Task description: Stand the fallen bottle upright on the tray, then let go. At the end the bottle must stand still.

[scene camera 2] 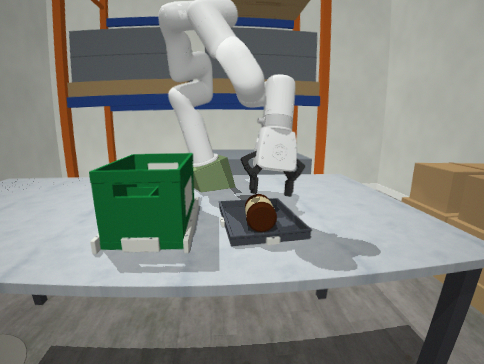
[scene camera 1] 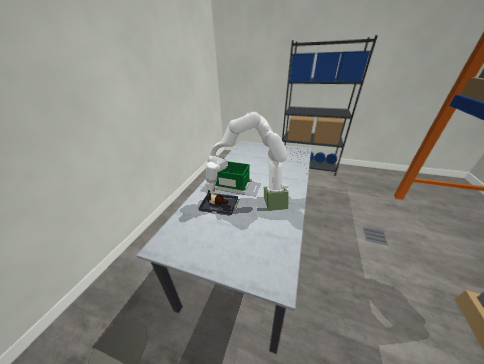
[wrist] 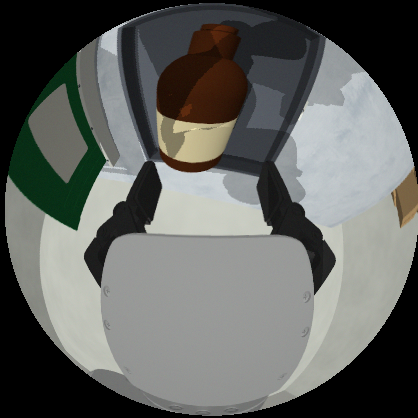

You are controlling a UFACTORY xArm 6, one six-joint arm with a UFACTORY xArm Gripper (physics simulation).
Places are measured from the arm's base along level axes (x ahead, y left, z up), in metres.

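Pixels of known places: gripper, fingertip midpoint: (scene camera 2: 271, 194) (scene camera 1: 210, 195) (wrist: 208, 171); arm's base, link origin: (scene camera 2: 203, 161) (scene camera 1: 275, 189).
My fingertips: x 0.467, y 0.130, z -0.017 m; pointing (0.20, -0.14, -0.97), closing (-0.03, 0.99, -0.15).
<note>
For each thing: its top centre in the pictures, then the offset to it from my fingertips. Level surfaces: height alone.
- brown bottle, top centre: (wrist: 187, 108) (scene camera 2: 258, 195) (scene camera 1: 217, 196) 0.013 m down, 0.049 m back, 0.016 m right
- green crate, top centre: (scene camera 2: 151, 160) (scene camera 1: 230, 167) 0.083 m up, 0.086 m back, 0.290 m right
- table, surface height: 0.092 m down
A brown bottle (scene camera 1: 218, 200) (scene camera 2: 261, 215) (wrist: 200, 100) with a cream label lies on its side in the dark tray (scene camera 1: 230, 210) (scene camera 2: 295, 237) (wrist: 129, 75). In scene camera 2 its base faces the camera; its neck is hidden behind its body. In the wrist view its neck points up the picture, away from the fingers. My gripper (scene camera 2: 271, 192) (wrist: 208, 171) is open, with nothing between its fingers. It is just above the tray, close to the bottle. In scene camera 1 the fingers are too small to make out well.
A green crate (scene camera 1: 234, 176) (scene camera 2: 145, 215) (wrist: 52, 165) stands beside the tray, on the left in scene camera 2 and the wrist view. Pale brackets sit at its foot. The arm's olive base block (scene camera 1: 276, 199) (scene camera 2: 215, 175) stands on the table (scene camera 1: 220, 255) (scene camera 2: 350, 200) across from the wall side.
</note>
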